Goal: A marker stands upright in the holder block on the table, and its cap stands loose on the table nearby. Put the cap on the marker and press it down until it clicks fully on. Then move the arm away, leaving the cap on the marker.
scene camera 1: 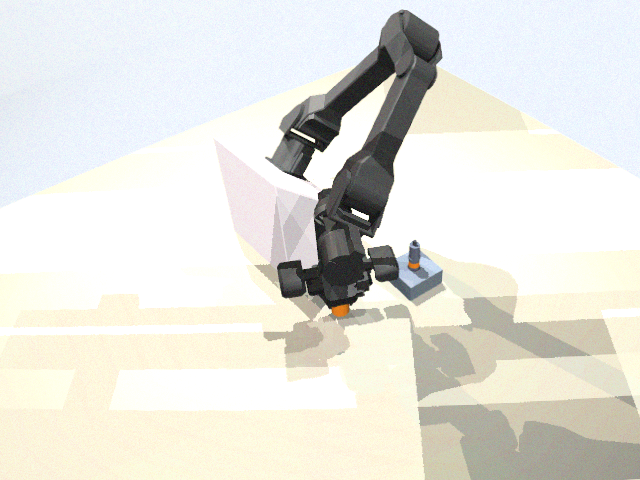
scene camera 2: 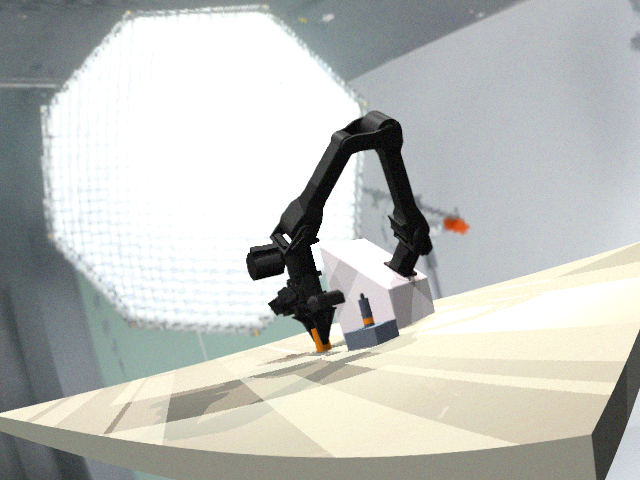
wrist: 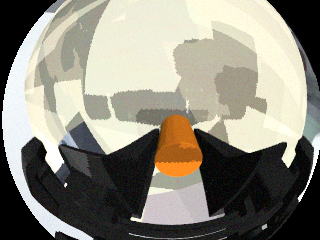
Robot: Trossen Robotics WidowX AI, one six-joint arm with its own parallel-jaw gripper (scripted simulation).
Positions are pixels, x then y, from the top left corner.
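My gripper shows in scene camera 1, it shows in scene camera 2, and my gripper is there in the wrist view (176,133) too. On my gripper (scene camera 1: 315,288), that's the same spot as on my gripper (scene camera 2: 295,313).
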